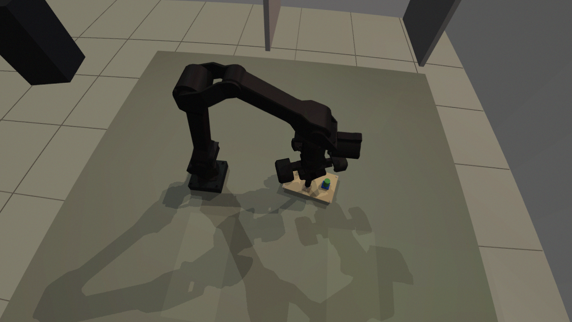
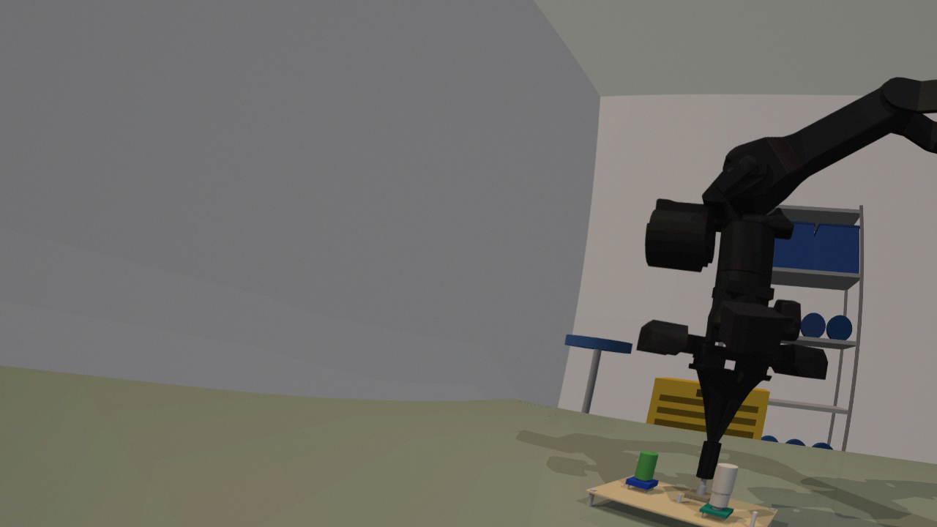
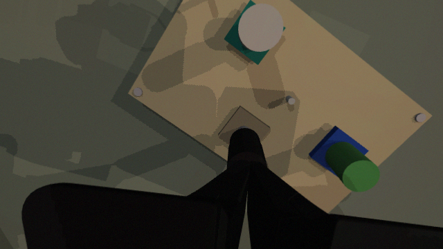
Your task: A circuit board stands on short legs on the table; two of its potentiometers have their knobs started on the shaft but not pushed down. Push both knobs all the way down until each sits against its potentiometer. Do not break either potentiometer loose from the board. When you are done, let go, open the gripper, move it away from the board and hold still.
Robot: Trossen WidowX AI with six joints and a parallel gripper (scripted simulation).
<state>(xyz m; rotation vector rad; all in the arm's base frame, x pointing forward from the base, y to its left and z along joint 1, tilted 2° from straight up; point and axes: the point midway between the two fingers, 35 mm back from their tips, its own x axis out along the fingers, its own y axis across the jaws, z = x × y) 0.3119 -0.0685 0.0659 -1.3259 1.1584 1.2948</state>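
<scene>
Now: the black knob 20 mm below my gripper tip. From my gripper tip the other things lie so: white knob (10 mm behind, 60 mm to the left, 30 mm below).
</scene>
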